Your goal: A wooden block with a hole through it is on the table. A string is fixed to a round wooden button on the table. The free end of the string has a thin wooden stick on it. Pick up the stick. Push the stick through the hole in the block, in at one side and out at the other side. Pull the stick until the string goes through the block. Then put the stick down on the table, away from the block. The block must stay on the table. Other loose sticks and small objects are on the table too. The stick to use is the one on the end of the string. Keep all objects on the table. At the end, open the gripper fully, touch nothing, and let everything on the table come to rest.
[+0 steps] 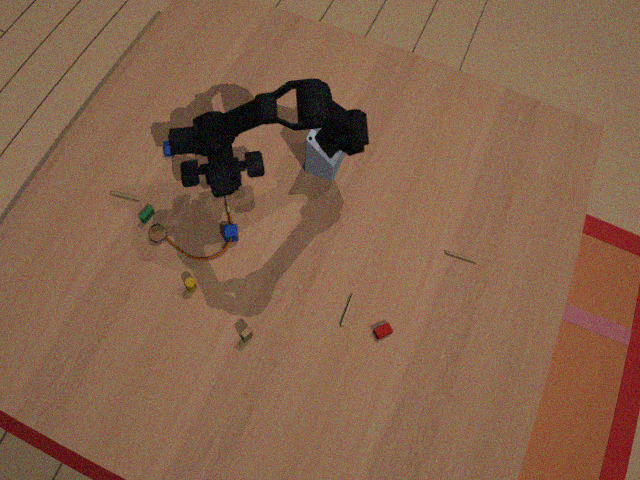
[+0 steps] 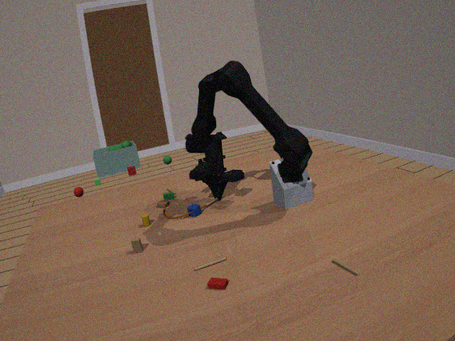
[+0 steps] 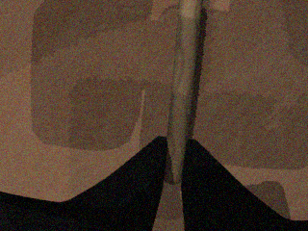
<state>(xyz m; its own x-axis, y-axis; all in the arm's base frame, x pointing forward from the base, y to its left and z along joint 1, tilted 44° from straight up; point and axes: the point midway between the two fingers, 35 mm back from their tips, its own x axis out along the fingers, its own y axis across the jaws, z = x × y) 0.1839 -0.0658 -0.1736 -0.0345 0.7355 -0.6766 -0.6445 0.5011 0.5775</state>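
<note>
Right now my gripper tip is 3 cm to the right of the thin wooden stick, 3 cm short of it and 1 cm below it. From my gripper tip the other things lie so: green block (15 cm ahead, 12 cm to the right, 1 cm above); round wooden button (18 cm ahead, 7 cm to the right, 1 cm above); blue brick (19 cm to the right, 3 cm behind, 1 cm above).
</note>
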